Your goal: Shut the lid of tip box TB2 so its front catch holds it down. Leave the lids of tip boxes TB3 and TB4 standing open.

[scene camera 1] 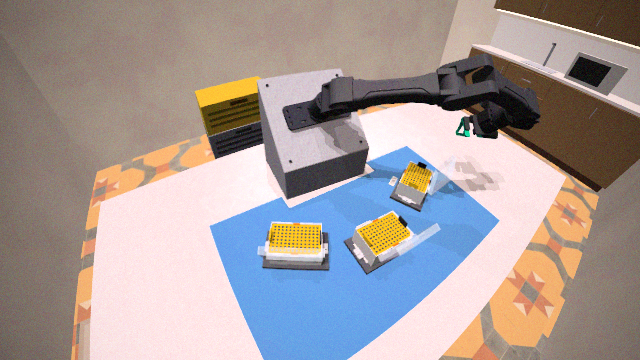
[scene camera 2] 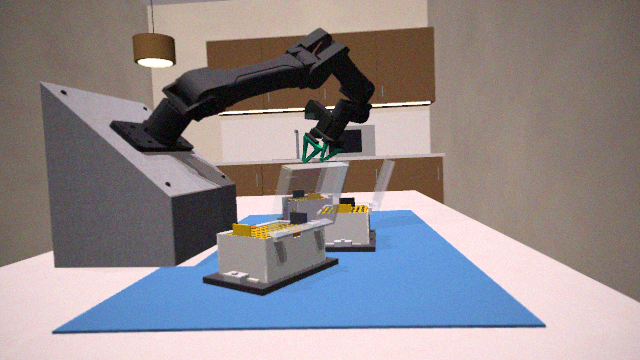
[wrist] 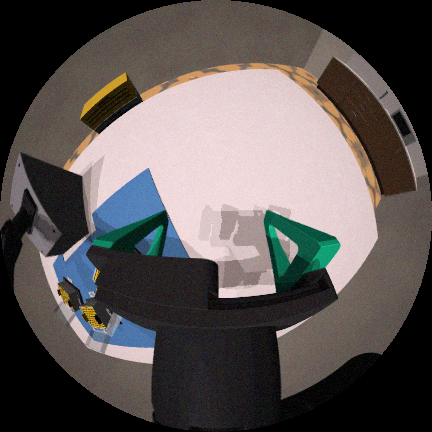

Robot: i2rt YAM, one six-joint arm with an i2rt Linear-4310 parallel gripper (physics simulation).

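Places are measured from the arm's base along level axes (x back, y right, z up), in centimetres.
Where they show: gripper, fingertip midpoint: [scene camera 1: 466,134] [scene camera 2: 312,161] [wrist: 215,215]; arm's base at its link origin: [scene camera 1: 317,111] [scene camera 2: 155,139].
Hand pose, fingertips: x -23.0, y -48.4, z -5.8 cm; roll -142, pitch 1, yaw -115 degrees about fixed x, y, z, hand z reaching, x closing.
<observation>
Things, the pixels of their top centre, and the offset from my fingertips. "*": a spot on its surface instead. Level surfaces: height alone.
- left box at its top centre: [scene camera 2: 266,223] [scene camera 1: 295,232] [wrist: 62,294] dx -2.4, dy +67.6, dz -7.6 cm
- middle box at its top centre: [scene camera 2: 338,205] [scene camera 1: 382,227] [wrist: 88,315] dx -10.9, dy +48.8, dz -7.6 cm
- back box at its top centre: [scene camera 2: 305,191] [scene camera 1: 418,172] dx -1.7, dy +26.3, dz -6.7 cm
- blue mat at its surface level: dz -14.2 cm
- pale table at its surface level: dz -14.5 cm
- small white tag at a spot on its surface: [scene camera 1: 393,181] * dx +4.0, dy +29.6, dz -14.0 cm
Three white tip boxes with yellow racks stand on dark bases. The left box [scene camera 1: 295,238] [scene camera 2: 270,257] is nearest in scene view 2. The middle box [scene camera 1: 384,234] [scene camera 2: 348,229] has its clear lid [scene camera 1: 420,239] [scene camera 2: 384,185] standing open. The back box [scene camera 1: 415,181] has its clear lid [scene camera 1: 442,176] raised on its right side. In scene view 2 clear panels overlap above the left and back boxes. I cannot tell which box is TB2, TB3 or TB4. My gripper [scene camera 1: 471,135] [scene camera 2: 314,160] [wrist: 215,215] is open and empty, high above the table beyond the back box.
The boxes stand on a blue mat [scene camera 1: 305,300] [scene camera 2: 425,300] on a pale table [scene camera 1: 160,280]. The grey arm base block [scene camera 1: 320,170] [scene camera 2: 125,215] stands beside the mat. A small white tag [scene camera 1: 393,181] lies beside the back box.
</observation>
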